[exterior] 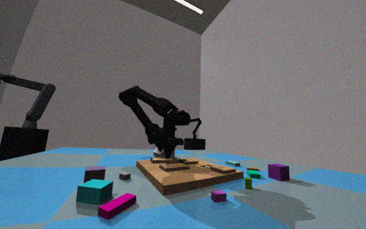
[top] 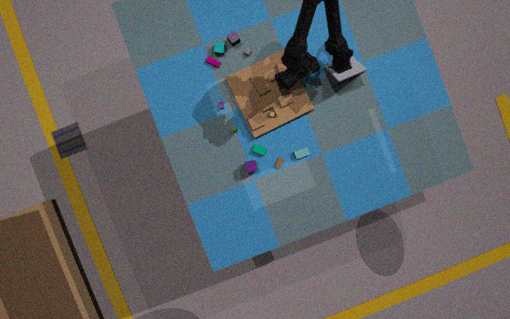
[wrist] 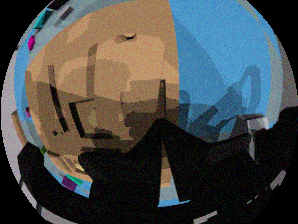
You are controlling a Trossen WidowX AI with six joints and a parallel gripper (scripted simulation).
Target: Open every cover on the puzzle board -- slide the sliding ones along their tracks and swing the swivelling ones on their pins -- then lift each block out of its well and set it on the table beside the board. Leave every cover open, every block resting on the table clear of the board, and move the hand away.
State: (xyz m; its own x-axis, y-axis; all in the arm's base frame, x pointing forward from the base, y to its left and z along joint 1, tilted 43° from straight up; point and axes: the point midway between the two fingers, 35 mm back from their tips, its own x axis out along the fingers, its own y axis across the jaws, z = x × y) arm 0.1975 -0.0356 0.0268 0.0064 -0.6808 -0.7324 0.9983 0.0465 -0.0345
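The grey block is 14 cm ahead of my gripper tip, 19 cm to the right of it and 2 cm below it. The rest, counted from my gripper tip: lime block: 33 cm ahead, 11 cm to the left, 1 cm below; magenta block: 35 cm ahead, 1 cm to the right, 2 cm below; pale teal block: 10 cm ahead, 32 cm to the left, 2 cm below.
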